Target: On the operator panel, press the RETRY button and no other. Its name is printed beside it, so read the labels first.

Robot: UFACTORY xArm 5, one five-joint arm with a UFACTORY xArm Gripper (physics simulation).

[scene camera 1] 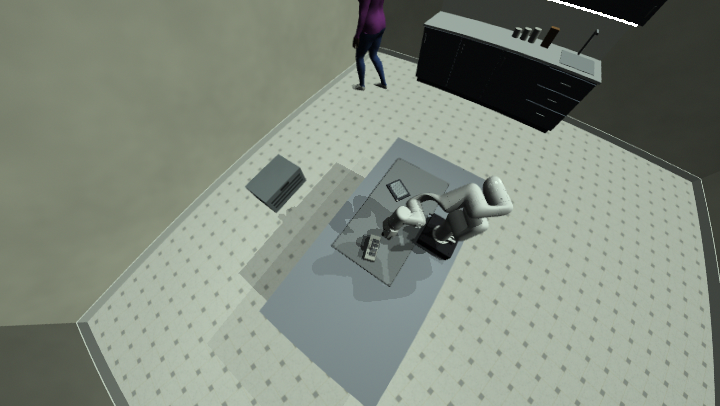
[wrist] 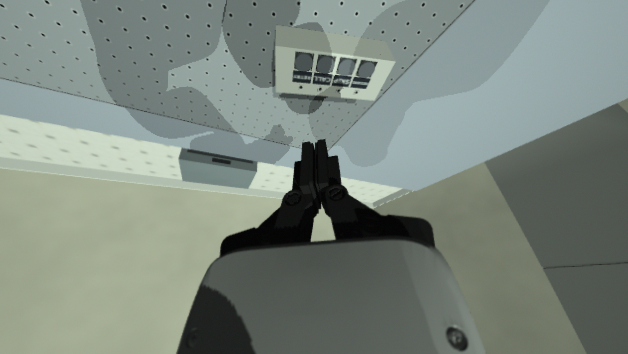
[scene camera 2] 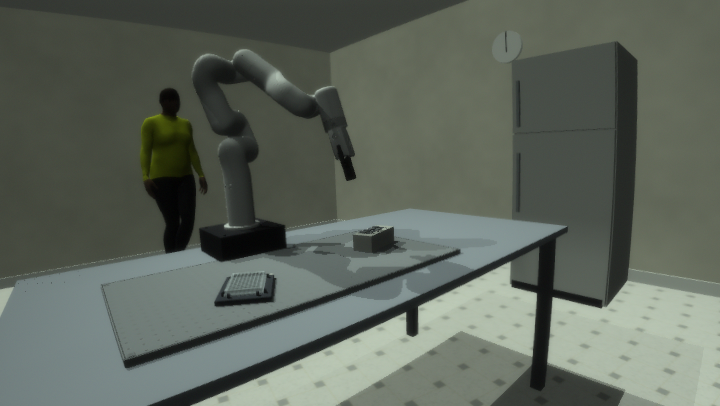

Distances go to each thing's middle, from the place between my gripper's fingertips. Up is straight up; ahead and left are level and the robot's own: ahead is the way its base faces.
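Counted from my hand: operator panel (scene camera 2: 373, 240), 60 mm to the left, 30 mm ahead, 200 mm below; pale grid block (scene camera 2: 240, 284), far to the right, a good way ahead, a good way below.
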